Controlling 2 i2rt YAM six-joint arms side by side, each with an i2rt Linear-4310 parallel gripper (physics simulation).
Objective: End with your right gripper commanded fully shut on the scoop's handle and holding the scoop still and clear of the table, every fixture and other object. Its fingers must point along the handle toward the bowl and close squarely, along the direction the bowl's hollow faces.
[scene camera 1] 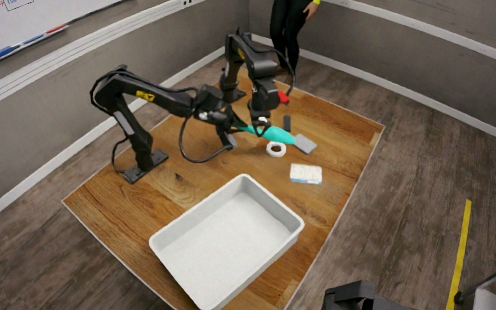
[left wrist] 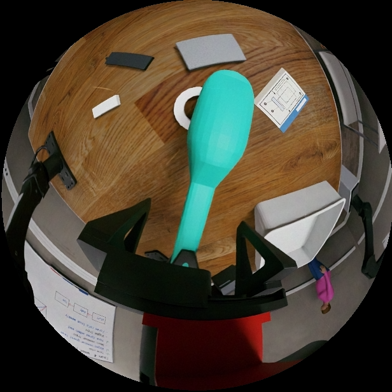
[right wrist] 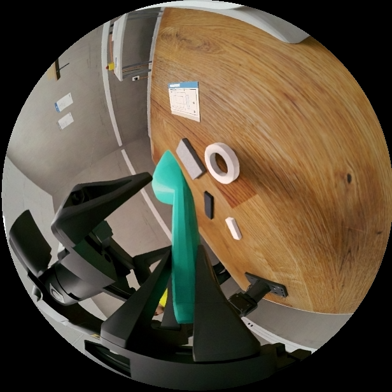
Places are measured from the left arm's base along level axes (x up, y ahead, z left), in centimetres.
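Pixels of known places: left gripper, fingertip midpoint: (scene camera 1: 257, 128); right gripper, fingertip midpoint: (scene camera 1: 246, 128); left arm's base at its link origin: (scene camera 1: 227, 99); right arm's base at its link origin: (scene camera 1: 146, 166).
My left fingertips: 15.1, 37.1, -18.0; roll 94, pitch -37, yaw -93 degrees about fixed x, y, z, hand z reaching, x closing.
Ahead of a thing's pixels: the offset from my left fingertips to its top centre, as dx, dy, dz.
The teal scoop (scene camera 1: 280, 135) (left wrist: 220, 120) (right wrist: 184, 225) hangs in the air above the table, its bowl away from the right gripper. My right gripper (scene camera 1: 243, 127) (right wrist: 187, 251) is shut on the handle near its rear end; its fingers point along the handle toward the bowl, one on each side. My left gripper (scene camera 1: 260, 131) (left wrist: 196, 214) is open, with its fingers spread on both sides of the handle, nearer the bowl, and shows no contact in the left wrist view. The direction of the bowl's hollow cannot be judged surely.
Below the scoop lie a white ring {-13.6, +3.5, +8.6} (scene camera 1: 276, 155) (left wrist: 182, 107) (right wrist: 234, 165), a grey block {-13.6, +9.6, +19.5} (scene camera 1: 305, 143) (left wrist: 211, 51) (right wrist: 191, 159), a black block {-14.1, -4.5, +25.5} (scene camera 1: 287, 123) (left wrist: 129, 60) (right wrist: 209, 205) and a small white block (left wrist: 106, 106) (right wrist: 233, 228). A card {-14.9, +20.4, +7.5} (scene camera 1: 306, 172) (left wrist: 282, 100) (right wrist: 185, 101) and a white tray (scene camera 1: 270, 195) lie nearer the camera.
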